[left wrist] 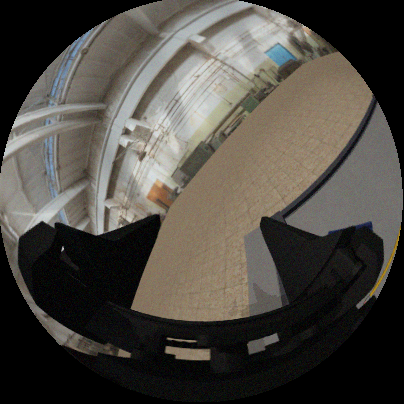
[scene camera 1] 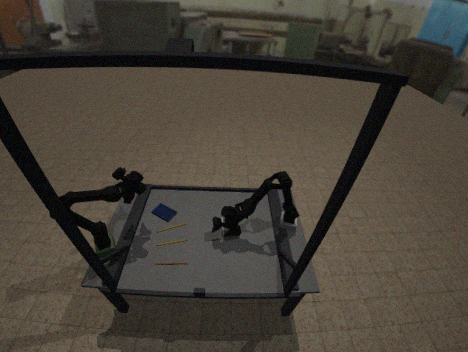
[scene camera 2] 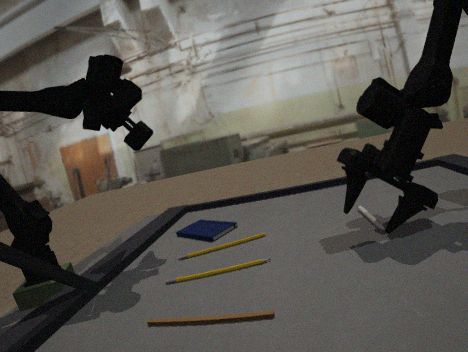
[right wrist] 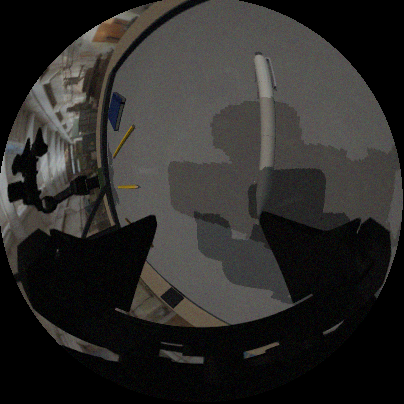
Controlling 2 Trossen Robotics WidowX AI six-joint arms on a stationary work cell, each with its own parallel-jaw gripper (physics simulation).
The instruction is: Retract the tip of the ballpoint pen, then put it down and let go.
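Where they show: left gripper, between the fingertips: [left wrist: 211, 221] [scene camera 2: 127, 121]; right gripper, between the fingertips: [scene camera 1: 218, 234] [scene camera 2: 366, 223] [right wrist: 208, 219]; left arm's base, origin of its link: [scene camera 1: 104, 244] [right wrist: 97, 180]; right arm's base, origin of its link: [scene camera 1: 289, 219].
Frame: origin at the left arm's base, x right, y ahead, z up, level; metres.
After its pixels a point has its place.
A white ballpoint pen [scene camera 2: 369, 216] {z -0.030, x 0.180, y 0.657 m} [right wrist: 267, 115] {z -0.029, x 0.173, y 0.665 m} lies on the table. In the right wrist view its clip and dark button end are at the top; its lower end runs in shadow to the picture-right fingertip, so I cannot tell whether its tip is out. My right gripper [scene camera 1: 224, 232] {z -0.012, x 0.232, y 0.599 m} [scene camera 2: 367, 222] {z -0.012, x 0.232, y 0.599 m} [right wrist: 208, 219] {z -0.012, x 0.232, y 0.599 m} is open and empty above the table. In scene camera 2 its picture-right finger overlaps the pen's near end. My left gripper [left wrist: 211, 221] {z 0.282, x -0.177, y 0.260 m} [scene camera 1: 123, 186] is open and empty, raised at the table's picture-left side, far from the pen.
A blue notebook [scene camera 1: 164, 212] {z -0.028, x -0.089, y 0.381 m} [scene camera 2: 206, 230] {z -0.028, x -0.071, y 0.377 m} [right wrist: 117, 111] {z -0.028, x -0.042, y 0.422 m} lies at the back left of the table. Two yellow pencils [scene camera 2: 222, 246] {z -0.034, x 0.043, y 0.384 m} [scene camera 2: 220, 271] {z -0.035, x 0.144, y 0.349 m} lie in front of it. An orange-brown stick [scene camera 2: 210, 319] {z -0.033, x 0.267, y 0.300 m} [scene camera 1: 171, 263] {z -0.033, x 0.265, y 0.297 m} lies nearer the front. Dark frame posts [scene camera 1: 345, 185] {z 0.714, x 0.705, y 0.715 m} rise at the table's sides.
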